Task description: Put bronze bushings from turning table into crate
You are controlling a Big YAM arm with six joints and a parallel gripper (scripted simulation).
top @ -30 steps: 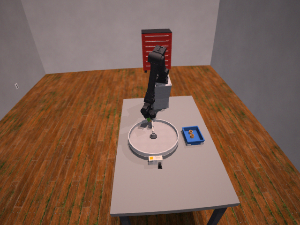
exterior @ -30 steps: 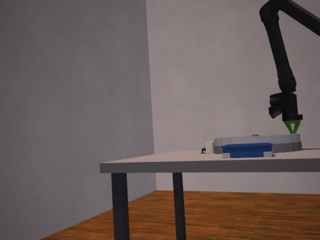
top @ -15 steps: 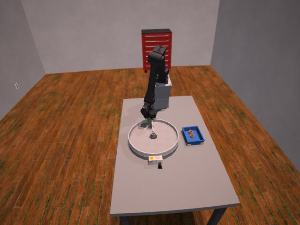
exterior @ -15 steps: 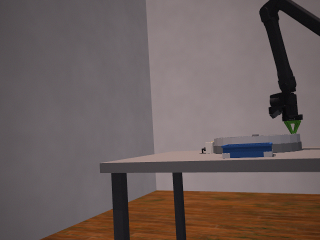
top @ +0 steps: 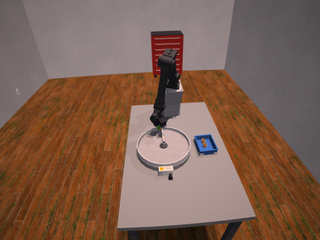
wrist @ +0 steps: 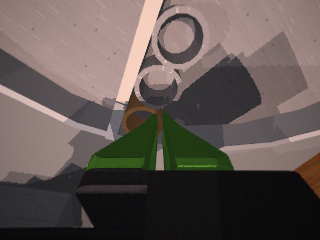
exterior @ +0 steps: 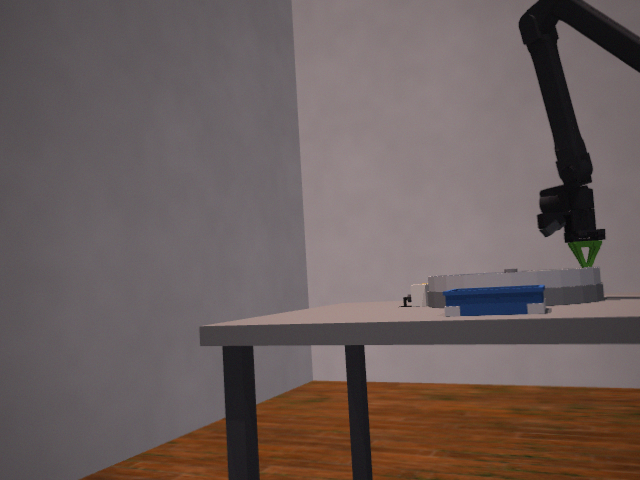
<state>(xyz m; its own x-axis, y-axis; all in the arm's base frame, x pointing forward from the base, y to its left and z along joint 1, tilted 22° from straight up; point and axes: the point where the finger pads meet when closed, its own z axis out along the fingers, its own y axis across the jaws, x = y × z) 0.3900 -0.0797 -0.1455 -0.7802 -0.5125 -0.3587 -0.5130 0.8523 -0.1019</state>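
Right now my hand is 400 mm to the right of the blue crate, 100 mm short of it and 60 mm above it. Also, from my hand: turning table 170 mm ahead, 70 mm to the left, 30 mm below.
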